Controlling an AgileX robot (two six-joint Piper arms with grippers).
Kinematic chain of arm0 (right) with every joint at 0, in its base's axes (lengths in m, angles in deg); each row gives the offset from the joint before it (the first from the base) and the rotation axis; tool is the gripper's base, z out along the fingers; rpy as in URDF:
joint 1: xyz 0 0 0.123 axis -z
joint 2: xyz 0 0 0 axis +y
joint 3: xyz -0.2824 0 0.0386 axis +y
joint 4: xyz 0.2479 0 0.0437 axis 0.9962 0 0.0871
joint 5: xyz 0 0 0 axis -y
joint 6: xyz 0.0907 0 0.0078 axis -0.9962 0 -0.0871
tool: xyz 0 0 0 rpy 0 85 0
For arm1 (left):
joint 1: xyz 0 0 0.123 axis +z
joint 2: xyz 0 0 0 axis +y
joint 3: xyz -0.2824 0 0.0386 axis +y
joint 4: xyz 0.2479 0 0.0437 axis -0.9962 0 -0.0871
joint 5: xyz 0 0 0 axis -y
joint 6: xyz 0.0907 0 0.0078 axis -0.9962 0 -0.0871
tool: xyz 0 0 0 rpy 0 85 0
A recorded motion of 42 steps. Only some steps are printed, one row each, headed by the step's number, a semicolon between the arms.
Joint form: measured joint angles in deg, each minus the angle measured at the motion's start. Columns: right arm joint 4, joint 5, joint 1, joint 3, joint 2, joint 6; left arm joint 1, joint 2, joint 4, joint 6, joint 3, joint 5.
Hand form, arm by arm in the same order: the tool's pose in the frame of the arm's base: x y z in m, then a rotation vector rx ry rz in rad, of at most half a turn. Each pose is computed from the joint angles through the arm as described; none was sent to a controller.
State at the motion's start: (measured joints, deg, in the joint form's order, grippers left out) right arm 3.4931 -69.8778 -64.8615 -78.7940 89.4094 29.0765; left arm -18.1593 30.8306 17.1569 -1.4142 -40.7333 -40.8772
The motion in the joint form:
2: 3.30 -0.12 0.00 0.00 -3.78 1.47; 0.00 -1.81 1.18 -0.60 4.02 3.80
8: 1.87 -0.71 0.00 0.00 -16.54 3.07; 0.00 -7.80 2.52 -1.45 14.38 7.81
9: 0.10 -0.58 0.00 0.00 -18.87 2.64; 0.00 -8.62 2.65 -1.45 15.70 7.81
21: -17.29 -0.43 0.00 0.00 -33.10 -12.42; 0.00 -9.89 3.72 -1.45 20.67 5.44
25: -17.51 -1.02 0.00 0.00 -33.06 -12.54; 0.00 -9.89 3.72 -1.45 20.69 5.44
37: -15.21 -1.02 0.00 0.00 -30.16 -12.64; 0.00 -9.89 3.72 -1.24 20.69 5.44
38: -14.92 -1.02 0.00 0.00 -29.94 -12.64; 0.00 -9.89 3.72 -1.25 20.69 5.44
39: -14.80 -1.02 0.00 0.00 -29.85 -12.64; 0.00 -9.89 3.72 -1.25 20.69 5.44
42: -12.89 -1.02 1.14 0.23 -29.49 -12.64; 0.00 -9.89 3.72 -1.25 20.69 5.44
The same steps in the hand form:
2: 0.1168 0.2728 0.3355 -2.0925 1.9477 0.2960; 0.0838 -0.0457 0.3353 0.2201 1.9914 -0.5379
8: 0.0953 0.2221 0.3950 -1.9725 1.7575 0.3244; 0.0730 -0.0416 0.2916 0.1984 1.9991 -0.5429
9: 0.0931 0.2110 0.4045 -1.9343 1.7303 0.2991; 0.0712 -0.0411 0.2853 0.1969 2.0080 -0.5442
21: 0.0837 0.1301 0.4548 -1.4791 1.7475 0.1330; 0.0664 -0.0416 0.2559 0.1985 2.1134 -0.5588
25: 0.0838 0.1296 0.4541 -1.4818 1.7571 0.1248; 0.0664 -0.0416 0.2558 0.1985 2.1137 -0.5587
37: 0.0879 0.1463 0.4452 -1.5275 1.7980 0.1499; 0.0664 -0.0416 0.2558 0.1946 2.1145 -0.5609
38: 0.0881 0.1476 0.4445 -1.5315 1.8015 0.1542; 0.0664 -0.0416 0.2558 0.1948 2.1145 -0.5608
39: 0.0882 0.1481 0.4442 -1.5331 1.8029 0.1560; 0.0664 -0.0416 0.2558 0.1948 2.1145 -0.5608
42: 0.0896 0.1498 0.4415 -1.5300 1.8312 0.1818; 0.0664 -0.0416 0.2558 0.1948 2.1145 -0.5608

